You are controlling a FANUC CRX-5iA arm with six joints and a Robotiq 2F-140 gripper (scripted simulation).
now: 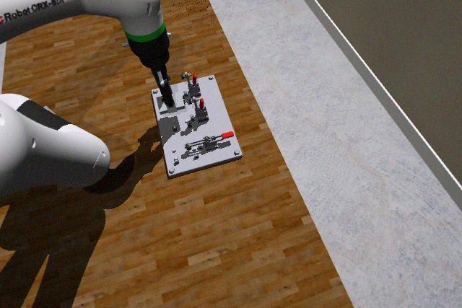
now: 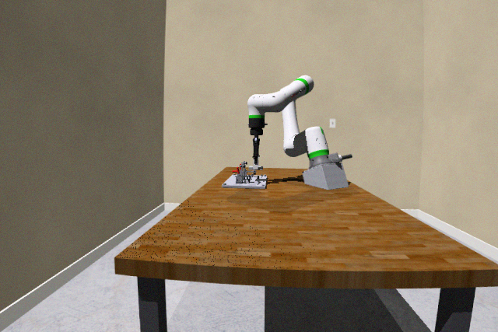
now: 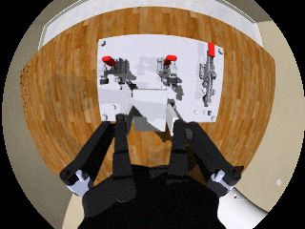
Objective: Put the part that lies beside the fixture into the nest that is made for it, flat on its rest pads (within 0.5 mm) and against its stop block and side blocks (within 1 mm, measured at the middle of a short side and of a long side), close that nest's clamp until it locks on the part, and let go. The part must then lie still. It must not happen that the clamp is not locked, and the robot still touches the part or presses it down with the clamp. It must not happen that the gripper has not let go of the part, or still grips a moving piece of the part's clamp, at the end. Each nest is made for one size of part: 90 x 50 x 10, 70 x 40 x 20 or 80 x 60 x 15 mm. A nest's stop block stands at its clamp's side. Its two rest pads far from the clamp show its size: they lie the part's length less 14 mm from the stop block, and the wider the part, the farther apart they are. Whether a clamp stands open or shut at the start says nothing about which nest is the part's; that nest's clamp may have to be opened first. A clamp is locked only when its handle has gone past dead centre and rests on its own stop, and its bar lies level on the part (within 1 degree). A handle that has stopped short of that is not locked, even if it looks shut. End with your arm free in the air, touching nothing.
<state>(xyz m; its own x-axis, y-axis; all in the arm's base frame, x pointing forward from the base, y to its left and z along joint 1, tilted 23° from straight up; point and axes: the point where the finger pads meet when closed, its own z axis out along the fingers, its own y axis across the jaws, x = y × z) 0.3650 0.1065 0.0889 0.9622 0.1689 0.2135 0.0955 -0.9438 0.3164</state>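
Right now the grey fixture plate is 11 cm below my hand, 6 cm ahead of it and 3 cm to the right of it. From my hand the other things lie so: part: 3 cm below.
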